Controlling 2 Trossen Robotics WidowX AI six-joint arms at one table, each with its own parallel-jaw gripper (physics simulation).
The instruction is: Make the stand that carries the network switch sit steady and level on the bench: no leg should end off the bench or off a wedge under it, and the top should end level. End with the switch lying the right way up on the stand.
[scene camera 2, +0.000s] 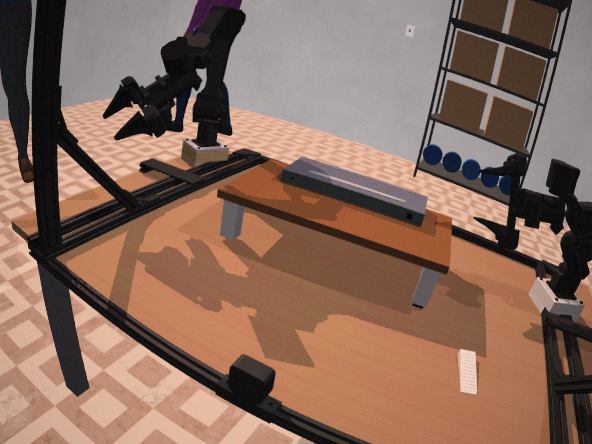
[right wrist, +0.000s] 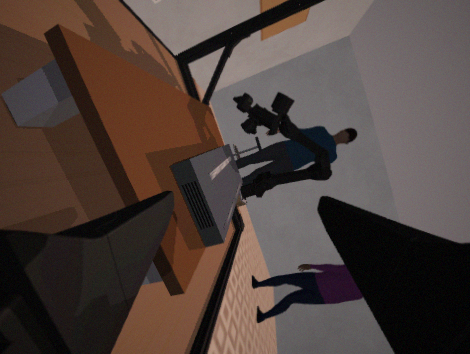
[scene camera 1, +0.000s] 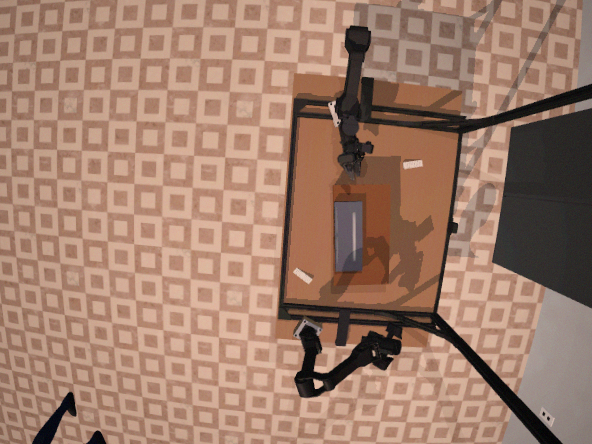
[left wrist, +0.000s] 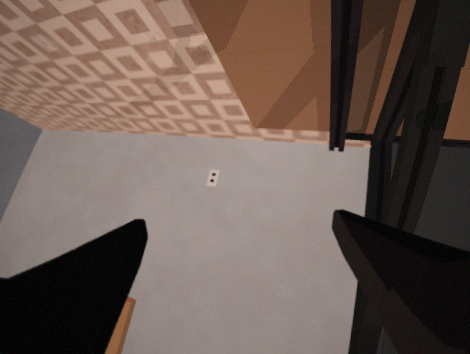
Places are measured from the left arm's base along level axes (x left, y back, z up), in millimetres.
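Pixels of known places: left gripper, fingertip midpoint: [scene camera 2: 108, 127] [left wrist: 240, 224]; right gripper, fingertip midpoint: [scene camera 2: 476, 194] [right wrist: 247, 200] [scene camera 1: 356, 178]; left arm's base at its link origin: [scene camera 2: 205, 143] [right wrist: 242, 192] [scene camera 1: 307, 332]; right arm's base at its link origin: [scene camera 2: 561, 291].
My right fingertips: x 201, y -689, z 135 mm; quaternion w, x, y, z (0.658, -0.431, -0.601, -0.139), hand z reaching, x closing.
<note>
For each thing: its top centre in the pictures, then the offset to it from my right fingertips. "spot": a spot on its surface instead. Level surfaces: height alone.
- switch at its top centre: [scene camera 2: 359, 182] [right wrist: 227, 175] [scene camera 1: 348, 237] dx -107, dy +210, dz -63 mm
- bench at its surface level: dz -192 mm
- black block at a spot on its surface: [scene camera 2: 251, 377] [scene camera 1: 457, 227] spot: dx -523, dy -66, dz -143 mm
The stand [scene camera 1: 376, 210] [scene camera 2: 340, 220] [right wrist: 115, 110] has an orange-brown top and grey legs. The switch [scene camera 1: 348, 236] [scene camera 2: 355, 190] [right wrist: 216, 192], a long grey-blue box, lies flat on it along one long side. In scene camera 2 the near right leg [scene camera 2: 426, 287] shows a dark line at its foot; whether it touches the bench is unclear. The far legs are hidden there. White wedges [scene camera 1: 413, 164] [scene camera 1: 302, 275] [scene camera 2: 468, 371] lie apart from the stand. My left gripper [scene camera 1: 392, 347] [scene camera 2: 112, 127] [left wrist: 240, 224] is open, beyond the bench frame. My right gripper [scene camera 1: 352, 177] [scene camera 2: 479, 195] is open beside the stand's end.
A black frame rail [scene camera 1: 289, 210] [scene camera 2: 165, 337] runs round the bench [scene camera 1: 430, 200] [scene camera 2: 380, 380], with tall posts at corners. A black block [scene camera 2: 251, 377] [scene camera 1: 454, 227] sits on the near rail. A person [right wrist: 320, 150] and another in purple [right wrist: 342, 285] stand beyond the bench.
</note>
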